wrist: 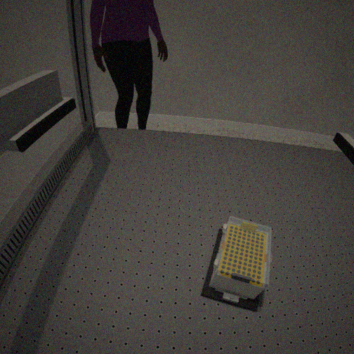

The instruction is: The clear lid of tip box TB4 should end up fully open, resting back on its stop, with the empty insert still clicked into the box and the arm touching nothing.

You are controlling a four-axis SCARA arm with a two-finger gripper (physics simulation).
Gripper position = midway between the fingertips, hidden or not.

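Note:
My gripper [210, 98] is there where I can see it, and there's a clear lid [245, 256] as well.

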